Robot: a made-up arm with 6 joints. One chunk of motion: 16 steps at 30 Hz.
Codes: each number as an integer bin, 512 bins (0 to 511) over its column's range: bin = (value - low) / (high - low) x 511, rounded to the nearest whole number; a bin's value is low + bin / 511 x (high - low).
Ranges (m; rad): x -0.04..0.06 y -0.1..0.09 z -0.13..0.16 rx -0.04..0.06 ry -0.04..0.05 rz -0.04..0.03
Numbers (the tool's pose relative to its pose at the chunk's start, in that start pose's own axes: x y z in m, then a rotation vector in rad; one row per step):
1: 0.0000 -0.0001 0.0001 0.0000 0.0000 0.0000
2: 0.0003 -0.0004 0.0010 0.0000 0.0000 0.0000
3: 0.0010 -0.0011 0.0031 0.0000 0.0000 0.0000
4: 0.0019 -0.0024 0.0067 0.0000 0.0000 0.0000
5: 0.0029 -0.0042 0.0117 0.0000 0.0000 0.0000
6: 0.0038 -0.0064 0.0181 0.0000 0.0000 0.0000
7: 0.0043 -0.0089 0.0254 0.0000 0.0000 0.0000
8: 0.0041 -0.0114 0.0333 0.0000 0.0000 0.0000
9: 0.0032 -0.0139 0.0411 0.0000 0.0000 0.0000
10: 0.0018 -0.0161 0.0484 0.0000 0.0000 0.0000
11: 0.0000 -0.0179 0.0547 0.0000 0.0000 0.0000
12: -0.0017 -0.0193 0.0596 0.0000 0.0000 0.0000
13: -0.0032 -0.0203 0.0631 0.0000 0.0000 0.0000
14: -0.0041 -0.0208 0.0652 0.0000 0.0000 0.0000
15: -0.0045 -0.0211 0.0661 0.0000 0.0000 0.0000
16: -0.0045 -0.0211 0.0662 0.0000 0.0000 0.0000
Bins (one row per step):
1: 204 269 229 204 227 292
2: 206 268 231 204 227 292
3: 210 266 235 204 227 292
4: 214 262 241 204 227 292
5: 219 258 250 204 227 292
6: 224 252 261 204 227 292
7: 226 245 274 204 227 292
8: 225 238 288 204 227 292
9: 221 232 301 204 227 292
10: 214 226 314 204 227 292
11: 204 221 325 204 227 292
12: 196 217 334 204 227 292
13: 188 214 340 204 227 292
14: 183 213 344 204 227 292
15: 181 212 346 204 227 292
16: 181 212 346 204 227 292

